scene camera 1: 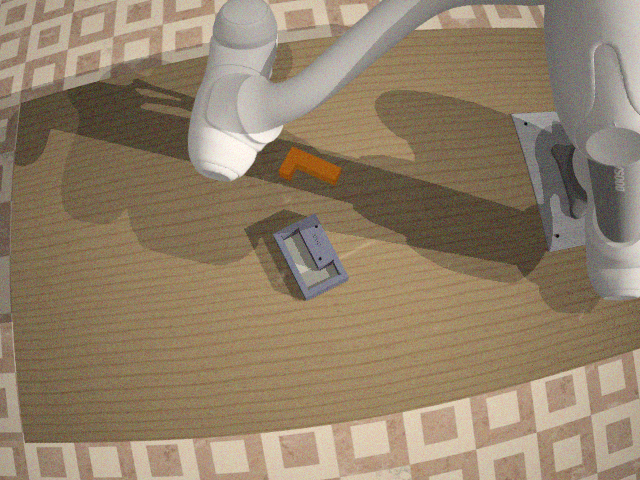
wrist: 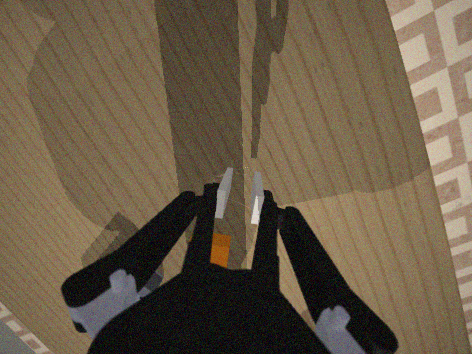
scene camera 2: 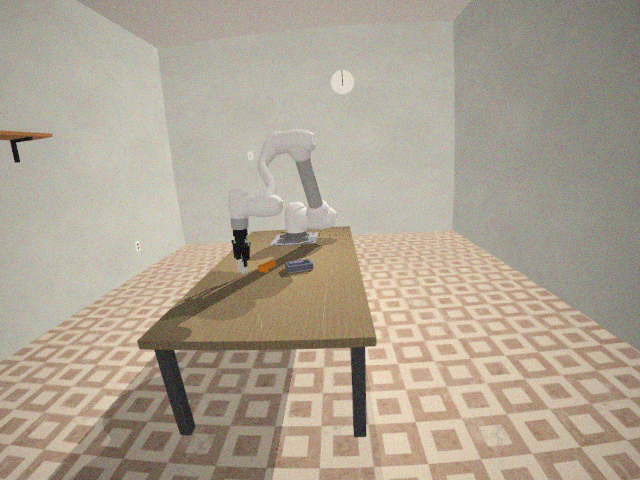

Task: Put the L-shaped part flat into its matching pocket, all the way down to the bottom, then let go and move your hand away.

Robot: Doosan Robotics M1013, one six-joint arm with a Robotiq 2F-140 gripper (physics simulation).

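Pixels of known places: gripper, fingertip midpoint: point(wrist: 242, 180) point(scene camera 2: 242, 272); arm's base, link origin: point(scene camera 1: 590, 178) point(scene camera 2: 297, 238).
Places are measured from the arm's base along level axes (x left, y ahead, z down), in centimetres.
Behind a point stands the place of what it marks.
Observation:
The orange L-shaped part point(scene camera 1: 316, 167) {x -10.6, y 63.6, z -2.5 cm} point(scene camera 2: 266, 267) {x -10.7, y 69.8, z -2.1 cm} lies flat on the table, beside the blue-grey pocket block point(scene camera 1: 293, 267) {x 9.0, y 71.4, z -3.2 cm} point(scene camera 2: 299, 267) {x 7.8, y 72.4, z -2.0 cm} and apart from it. The block's L-shaped pocket holds no part and shows a pale floor. My gripper point(scene camera 2: 242, 268) {x -22.6, y 75.6, z -2.1 cm} point(wrist: 242, 180) {x -22.6, y 75.6, z -2.1 cm} is open by a narrow gap, its fingertips above the table to the left of the part in scene camera 2. In the wrist view, a piece of the orange part point(wrist: 220, 250) {x -14.8, y 67.8, z -2.6 cm} shows beyond the left finger's inner edge, below the pads; the rest is hidden. The arm hides the gripper in scene camera 1.
The table point(scene camera 1: 206, 335) {x 18.8, y 90.7, z 0.4 cm} point(scene camera 2: 310, 315) {x 15.7, y 121.6, z 0.4 cm} bears the arm's grey base plate point(scene camera 1: 529, 135) {x -12.5, y 13.5, z 0.0 cm} at the right in scene camera 1. The arm's forearm point(scene camera 1: 330, 67) {x -4.3, y 62.3, z -50.3 cm} spans above the table's back side. A wall shelf point(scene camera 2: 25, 135) is far off at the left in scene camera 2.

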